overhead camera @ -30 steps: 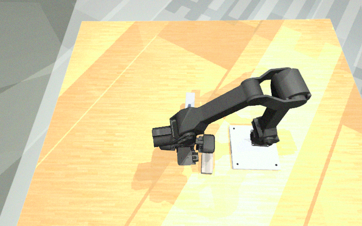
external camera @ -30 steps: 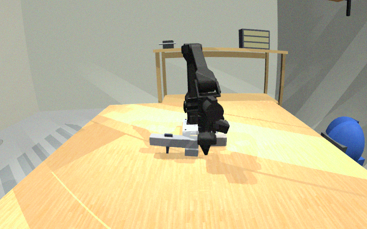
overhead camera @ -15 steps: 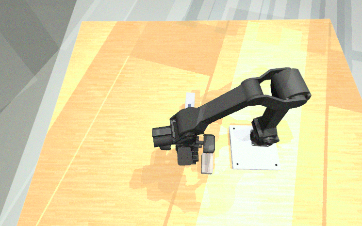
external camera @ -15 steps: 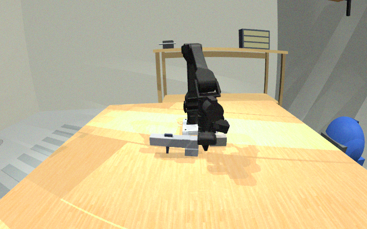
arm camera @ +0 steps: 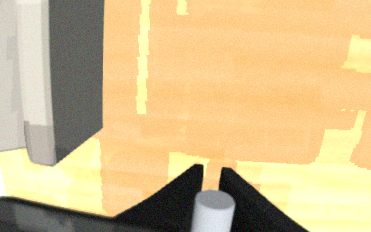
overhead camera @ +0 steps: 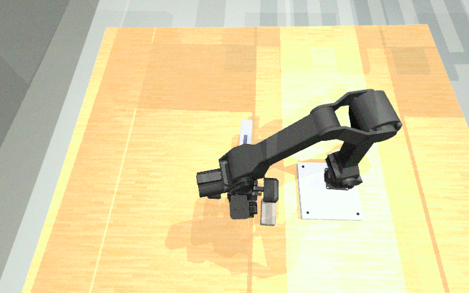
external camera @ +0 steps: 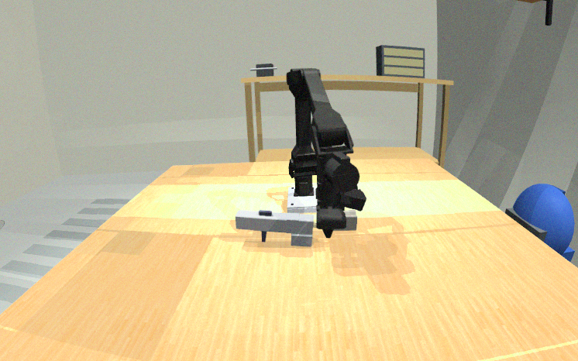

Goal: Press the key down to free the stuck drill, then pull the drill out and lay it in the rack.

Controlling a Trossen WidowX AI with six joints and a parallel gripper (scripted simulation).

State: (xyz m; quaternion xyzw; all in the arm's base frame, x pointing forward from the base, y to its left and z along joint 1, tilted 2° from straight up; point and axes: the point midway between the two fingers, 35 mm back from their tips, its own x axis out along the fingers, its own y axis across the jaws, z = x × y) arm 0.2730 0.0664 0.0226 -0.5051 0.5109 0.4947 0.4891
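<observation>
My gripper tip is 5 cm to the left of the drill and 4 cm below it. Also, from my gripper tip: grey rack (7 cm behind, 4 cm to the left); dark key (15 cm to the right, 4 cm above); grey housing (12 cm to the right, 3 cm above).
</observation>
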